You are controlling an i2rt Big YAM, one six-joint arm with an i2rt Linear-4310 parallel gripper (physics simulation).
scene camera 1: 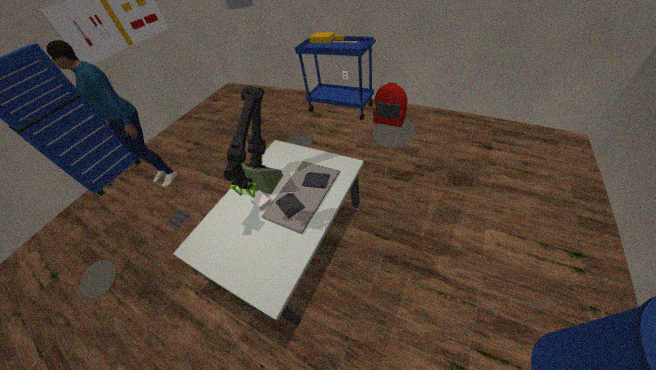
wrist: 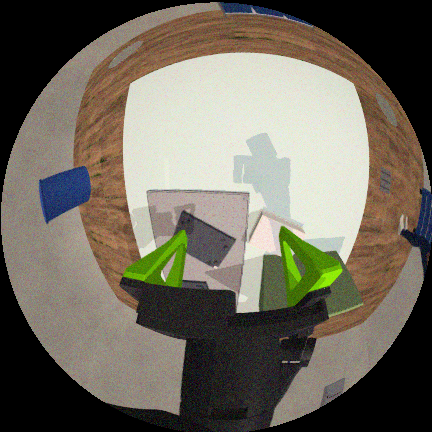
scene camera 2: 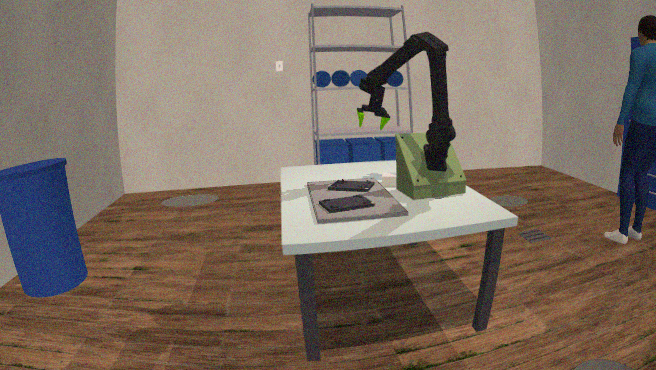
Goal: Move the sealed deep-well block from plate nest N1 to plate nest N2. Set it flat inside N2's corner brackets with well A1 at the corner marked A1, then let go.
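Frame: origin at the arm's base, x ahead, y left, z up, level; centimetres.
Where they show: gripper, fingertip midpoint: (scene camera 1: 247, 196) (wrist: 232, 232) (scene camera 2: 370, 128); arm's base at its link origin: (scene camera 1: 255, 166) (scene camera 2: 434, 158).
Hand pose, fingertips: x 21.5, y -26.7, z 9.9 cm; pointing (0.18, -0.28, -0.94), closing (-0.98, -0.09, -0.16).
Note:
Each offset is from my fingertips to the centre of the thing. Level surfaces: height alone.
My gripper (scene camera 1: 246, 195) (scene camera 2: 371, 128) (wrist: 232, 232) is open and empty, high above the table, with its fingers pointing down. A grey-pink board (scene camera 1: 300, 224) (scene camera 2: 387, 208) (wrist: 220, 205) lies on the table. It bears two dark plate nests. One nest {dx +11.4, dy +15.7, dz -21.1 cm} (scene camera 1: 290, 205) (scene camera 2: 351, 185) (wrist: 205, 240) sits turned on the board, with small raised corner parts. The other nest {dx +16.8, dy +40.2, dz -21.3 cm} (scene camera 1: 316, 180) (scene camera 2: 346, 203) lies nearer scene camera 2; in the wrist view the gripper body mostly hides it. I cannot make out the sealed block, the nest labels or the A1 mark.
The green arm base (scene camera 1: 267, 179) (scene camera 2: 430, 187) (wrist: 345, 285) stands beside the board on the white table {dz -23.5 cm} (scene camera 1: 225, 250) (scene camera 2: 460, 215) (wrist: 200, 100). A low pale pink box {dx -9.0, dy +10.7, dz -21.4 cm} (scene camera 1: 261, 200) (wrist: 270, 232) stands near the base and board. A person (scene camera 1: 102, 92) (scene camera 2: 642, 100) stands beyond the table.

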